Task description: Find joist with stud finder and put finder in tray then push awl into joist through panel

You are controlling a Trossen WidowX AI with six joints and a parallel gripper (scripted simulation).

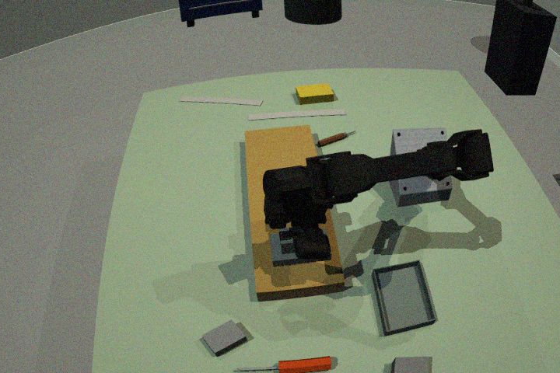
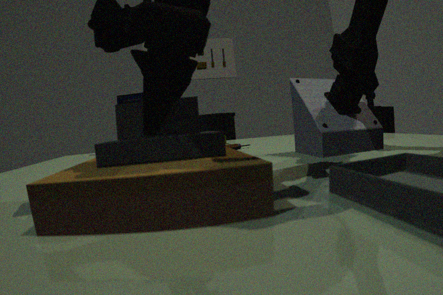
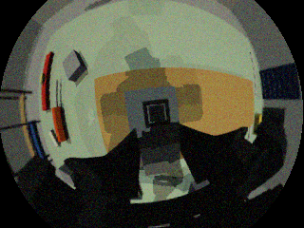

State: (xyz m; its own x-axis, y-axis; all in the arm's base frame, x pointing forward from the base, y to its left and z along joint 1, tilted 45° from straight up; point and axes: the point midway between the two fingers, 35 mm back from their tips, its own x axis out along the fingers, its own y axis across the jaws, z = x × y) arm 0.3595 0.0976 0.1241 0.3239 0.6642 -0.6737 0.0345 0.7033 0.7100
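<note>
Right now the grey tray is 210 mm behind my gripper tip, 160 mm to the left of it and 50 mm below it. Round my gripper tip: stud finder 10 mm ahead, 20 mm above; small grey block 170 mm ahead, 190 mm to the left, 50 mm below; orange-handled tool 90 mm ahead, 270 mm to the left, 50 mm below.
</note>
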